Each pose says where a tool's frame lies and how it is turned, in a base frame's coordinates. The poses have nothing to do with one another.
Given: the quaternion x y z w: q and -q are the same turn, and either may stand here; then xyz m.
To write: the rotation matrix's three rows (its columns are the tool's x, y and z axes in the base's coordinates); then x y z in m. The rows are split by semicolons. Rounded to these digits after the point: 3 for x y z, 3 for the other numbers.
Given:
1: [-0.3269, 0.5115, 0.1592, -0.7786, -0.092, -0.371, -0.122]
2: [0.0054, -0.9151, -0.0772, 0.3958, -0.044, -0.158, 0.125]
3: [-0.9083, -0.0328, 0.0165, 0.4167, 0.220, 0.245, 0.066]
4: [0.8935, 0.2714, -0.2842, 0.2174, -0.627, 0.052, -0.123]
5: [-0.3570, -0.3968, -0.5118, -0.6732, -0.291, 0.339, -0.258]
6: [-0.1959, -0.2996, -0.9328, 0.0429, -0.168, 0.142, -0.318]
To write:
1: 0.426, -0.087, -0.901; -0.582, 0.736, -0.346; 0.692, 0.672, 0.263; -0.092, -0.371, -0.122
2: -0.687, 0.051, -0.725; -0.071, 0.988, 0.137; 0.724, 0.146, -0.675; -0.044, -0.158, 0.125
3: 0.997, 0.046, -0.057; 0.073, -0.651, 0.756; -0.003, -0.758, -0.652; 0.220, 0.245, 0.066
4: 0.691, 0.609, -0.390; 0.361, -0.758, -0.543; -0.626, 0.234, -0.744; -0.627, 0.052, -0.123
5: 0.161, -0.406, 0.900; 0.972, 0.221, -0.074; -0.169, 0.887, 0.430; -0.291, 0.339, -0.258
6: -0.920, 0.197, 0.340; 0.037, -0.817, 0.576; 0.391, 0.542, 0.744; -0.168, 0.142, -0.318
